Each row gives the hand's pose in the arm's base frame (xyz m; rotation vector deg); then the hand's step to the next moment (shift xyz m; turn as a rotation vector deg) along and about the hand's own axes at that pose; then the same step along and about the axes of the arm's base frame.
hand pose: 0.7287 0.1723 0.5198 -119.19 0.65 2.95
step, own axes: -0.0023 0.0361 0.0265 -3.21 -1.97 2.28
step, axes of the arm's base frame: -0.0042 0.0055 -0.0443 -3.22 2.91 0.74
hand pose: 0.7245 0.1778 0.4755 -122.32 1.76 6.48
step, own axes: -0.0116 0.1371 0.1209 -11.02 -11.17 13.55
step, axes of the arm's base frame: -0.0290 0.0281 -0.1787 -11.16 17.18 3.20
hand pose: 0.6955 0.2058 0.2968 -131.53 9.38 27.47
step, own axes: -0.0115 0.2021 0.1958 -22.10 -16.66 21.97
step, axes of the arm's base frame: -0.1200 -0.0002 -0.2548 -22.37 26.72 5.86
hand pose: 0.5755 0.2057 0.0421 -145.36 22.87 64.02
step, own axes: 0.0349 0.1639 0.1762 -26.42 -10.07 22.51
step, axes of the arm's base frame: -0.1555 -0.0793 -0.1693 -28.07 21.50 7.49
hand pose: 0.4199 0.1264 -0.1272 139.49 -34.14 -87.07
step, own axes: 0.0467 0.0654 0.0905 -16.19 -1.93 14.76
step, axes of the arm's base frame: -0.0776 -0.0761 -0.0532 -19.02 9.41 5.78
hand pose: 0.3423 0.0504 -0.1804 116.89 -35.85 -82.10
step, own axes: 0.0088 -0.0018 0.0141 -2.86 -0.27 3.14
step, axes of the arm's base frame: -0.0104 -0.0070 -0.0110 -3.87 1.51 0.93
